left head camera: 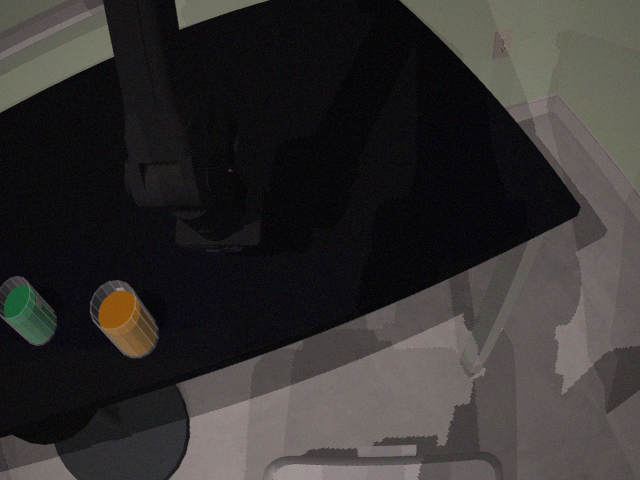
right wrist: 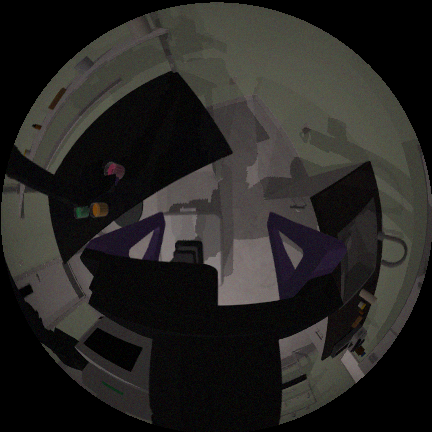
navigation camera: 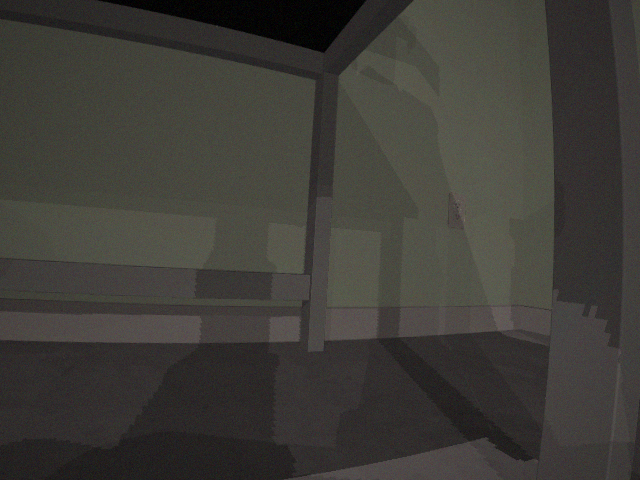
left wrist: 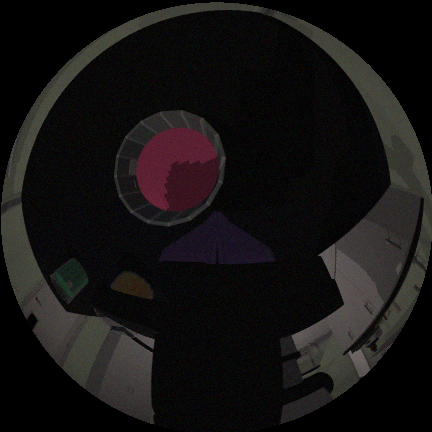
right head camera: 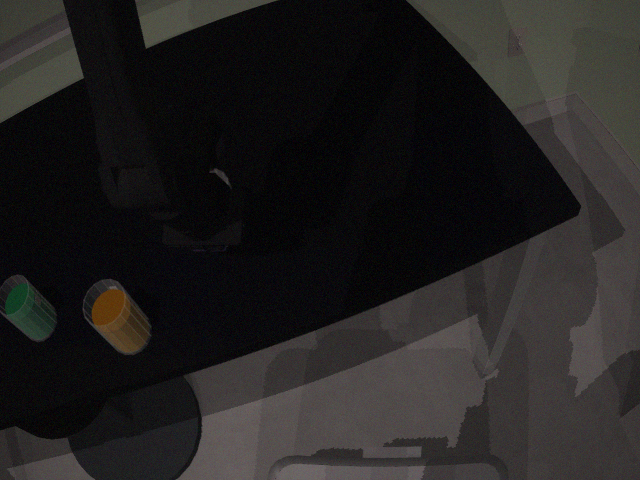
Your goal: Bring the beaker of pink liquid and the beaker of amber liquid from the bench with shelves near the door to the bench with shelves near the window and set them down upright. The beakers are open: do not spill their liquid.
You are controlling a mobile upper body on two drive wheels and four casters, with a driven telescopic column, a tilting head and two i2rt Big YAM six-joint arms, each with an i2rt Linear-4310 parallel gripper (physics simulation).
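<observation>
The pink beaker (left wrist: 177, 170) (right wrist: 114, 170) stands upright on the dark bench (left head camera: 439, 232) (right head camera: 439, 232) (right wrist: 175, 125); it does not show in the head views. My left gripper (left wrist: 216, 217) (left head camera: 224, 250) (right head camera: 209, 249) is shut with nothing between its purple fingers. In the left wrist view its fingertips are just below and right of the beaker's rim; whether they touch it I cannot tell. The amber beaker (left head camera: 118, 310) (right head camera: 109, 307) (left wrist: 132, 287) (right wrist: 99, 209) stands upright near the bench's front edge, partly hidden in the left wrist view. My right gripper (right wrist: 215, 217) is open and empty, away from the bench.
A green beaker (left head camera: 18, 302) (right head camera: 18, 299) (left wrist: 71, 280) (right wrist: 81, 212) stands left of the amber one in the head views. A round stool seat (left head camera: 149, 439) (right head camera: 155, 423) is by the front edge. Another dark bench (right wrist: 345, 195) with a sink is at the right in the right wrist view.
</observation>
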